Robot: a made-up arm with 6 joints.
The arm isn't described. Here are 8 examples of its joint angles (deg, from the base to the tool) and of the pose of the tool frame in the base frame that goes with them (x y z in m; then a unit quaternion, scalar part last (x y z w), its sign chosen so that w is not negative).
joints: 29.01 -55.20 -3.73 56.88 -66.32 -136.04
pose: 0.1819 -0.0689 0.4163 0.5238 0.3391 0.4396 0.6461
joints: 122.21 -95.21 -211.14 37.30 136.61 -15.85
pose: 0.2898 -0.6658 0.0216 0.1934 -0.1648 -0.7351 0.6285
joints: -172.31 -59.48 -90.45 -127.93 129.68 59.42
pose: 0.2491 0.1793 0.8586 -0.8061 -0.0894 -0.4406 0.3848
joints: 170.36 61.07 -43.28 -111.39 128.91 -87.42
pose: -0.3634 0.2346 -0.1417 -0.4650 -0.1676 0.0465 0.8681
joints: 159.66 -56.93 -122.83 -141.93 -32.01 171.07
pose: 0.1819 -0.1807 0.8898 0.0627 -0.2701 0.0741 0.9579
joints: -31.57 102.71 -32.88 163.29 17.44 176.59
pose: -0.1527 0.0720 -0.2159 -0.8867 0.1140 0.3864 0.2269
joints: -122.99 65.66 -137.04 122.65 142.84 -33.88
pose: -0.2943 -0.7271 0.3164 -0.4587 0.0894 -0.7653 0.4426
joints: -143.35 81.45 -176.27 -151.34 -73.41 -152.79
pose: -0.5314 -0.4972 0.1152 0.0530 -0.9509 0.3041 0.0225
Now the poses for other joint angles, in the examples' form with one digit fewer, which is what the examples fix.
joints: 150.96 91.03 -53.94 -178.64 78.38 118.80
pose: -0.193 0.110 -0.472 0.253 -0.901 -0.257 0.242
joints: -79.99 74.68 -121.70 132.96 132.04 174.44
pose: 0.273 -0.780 0.087 0.184 0.230 0.856 0.425
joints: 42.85 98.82 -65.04 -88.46 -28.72 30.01
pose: 0.020 0.248 -0.412 -0.645 -0.673 0.240 0.272
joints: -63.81 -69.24 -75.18 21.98 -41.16 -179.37
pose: -0.188 0.230 0.865 0.075 -0.104 -0.386 0.913
